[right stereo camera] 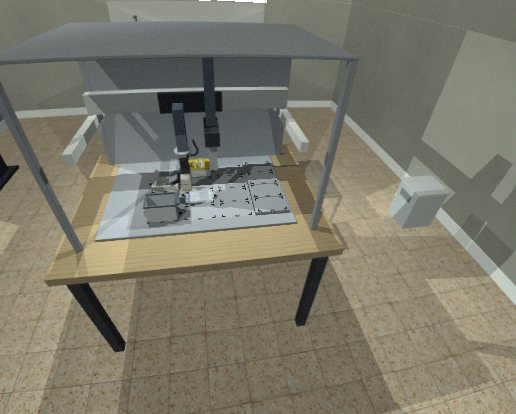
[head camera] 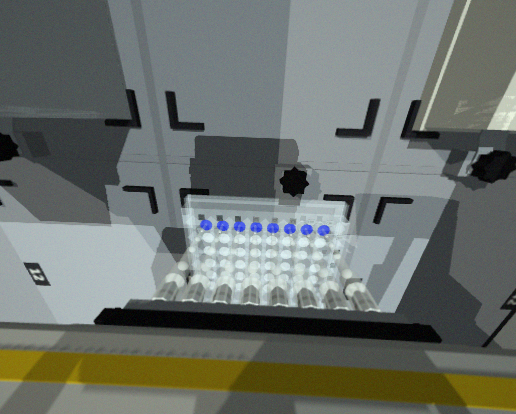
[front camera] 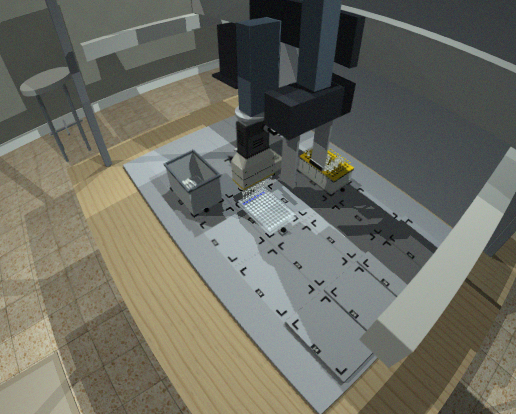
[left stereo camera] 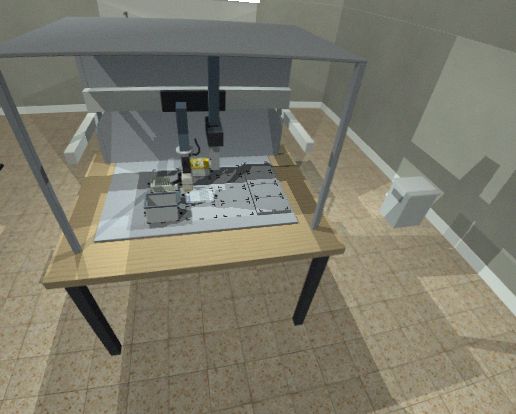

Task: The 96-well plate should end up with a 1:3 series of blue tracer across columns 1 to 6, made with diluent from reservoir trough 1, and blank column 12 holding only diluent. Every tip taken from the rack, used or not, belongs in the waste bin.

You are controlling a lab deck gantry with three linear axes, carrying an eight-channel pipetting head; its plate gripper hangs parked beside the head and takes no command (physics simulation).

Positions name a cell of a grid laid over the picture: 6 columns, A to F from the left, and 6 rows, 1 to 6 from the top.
A back panel (front camera: F3): 83 cm from the lens.
